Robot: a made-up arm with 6 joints.
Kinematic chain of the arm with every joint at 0, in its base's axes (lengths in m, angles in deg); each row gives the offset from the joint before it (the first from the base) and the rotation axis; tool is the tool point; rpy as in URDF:
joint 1: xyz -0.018 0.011 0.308 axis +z
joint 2: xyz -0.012 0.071 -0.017 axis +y
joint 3: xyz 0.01 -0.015 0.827 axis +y
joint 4: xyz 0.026 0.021 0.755 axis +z
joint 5: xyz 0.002 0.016 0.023 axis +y
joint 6: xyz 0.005 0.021 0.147 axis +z
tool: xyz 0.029 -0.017 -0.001 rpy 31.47 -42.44 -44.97
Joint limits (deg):
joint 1: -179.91..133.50
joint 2: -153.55..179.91
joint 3: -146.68..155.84
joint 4: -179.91..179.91
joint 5: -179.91..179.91
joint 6: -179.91..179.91
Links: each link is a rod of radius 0.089 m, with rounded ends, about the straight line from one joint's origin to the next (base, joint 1, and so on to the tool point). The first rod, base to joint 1, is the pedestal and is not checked.
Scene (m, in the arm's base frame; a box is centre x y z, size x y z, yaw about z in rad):
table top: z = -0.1
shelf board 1: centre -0.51 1 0.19 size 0.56 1.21 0.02 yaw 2.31
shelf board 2: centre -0.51 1 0.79 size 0.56 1.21 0.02 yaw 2.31
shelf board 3: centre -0.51 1 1.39 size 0.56 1.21 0.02 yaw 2.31
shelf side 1: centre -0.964 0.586 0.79 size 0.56 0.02 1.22 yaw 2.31
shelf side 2: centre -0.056 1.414 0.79 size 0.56 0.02 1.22 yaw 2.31
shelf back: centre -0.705 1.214 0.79 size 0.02 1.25 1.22 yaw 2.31
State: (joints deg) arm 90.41 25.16 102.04 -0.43 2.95 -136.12
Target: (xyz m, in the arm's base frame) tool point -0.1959 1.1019 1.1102
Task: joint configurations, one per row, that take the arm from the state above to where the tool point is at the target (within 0.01 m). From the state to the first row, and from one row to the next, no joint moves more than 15 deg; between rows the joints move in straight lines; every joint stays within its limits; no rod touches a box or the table.
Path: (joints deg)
1: 83.50 18.59 110.93 -0.58 4.13 -135.69
2: 76.58 12.01 119.83 -0.73 5.30 -135.27
3: 77.81 2.84 108.06 -0.30 3.46 -135.41
4: 79.04 -6.34 96.30 0.13 1.62 -135.56
5: 86.39 3.07 86.51 0.18 0.61 -136.03
6: 93.75 12.48 76.71 0.23 -0.40 -136.50

